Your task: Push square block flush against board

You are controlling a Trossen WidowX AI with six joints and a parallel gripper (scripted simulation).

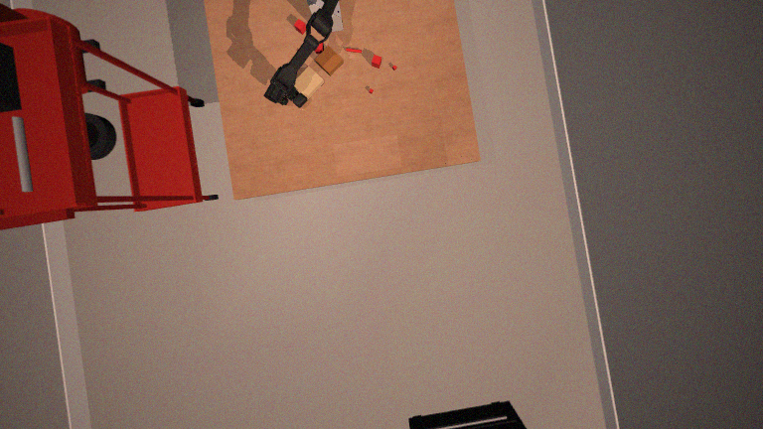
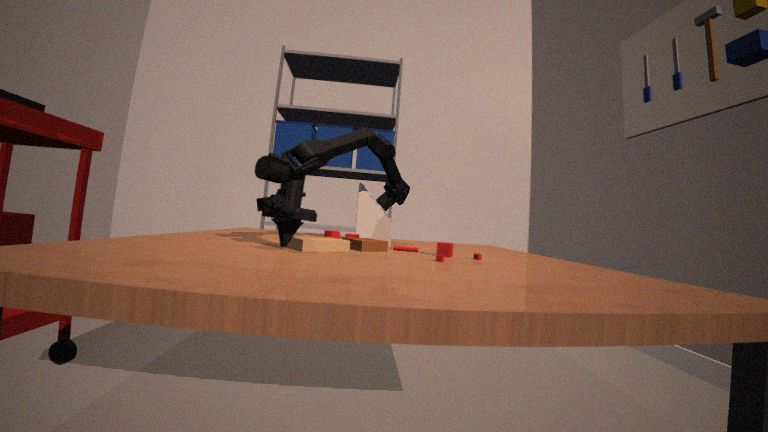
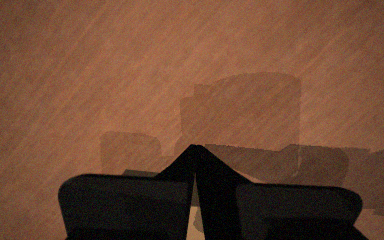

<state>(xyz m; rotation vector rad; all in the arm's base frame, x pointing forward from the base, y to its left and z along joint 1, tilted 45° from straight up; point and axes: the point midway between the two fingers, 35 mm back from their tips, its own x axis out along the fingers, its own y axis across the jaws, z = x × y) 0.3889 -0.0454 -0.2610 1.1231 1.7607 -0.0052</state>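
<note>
The pale board is 7 cm to the left of my gripper tip, 7 cm behind it and 1 cm above it. From my gripper tip the other things lie so: square block (19 cm to the left, 18 cm behind, 1 cm above); red rod (32 cm to the left, 24 cm behind).
</note>
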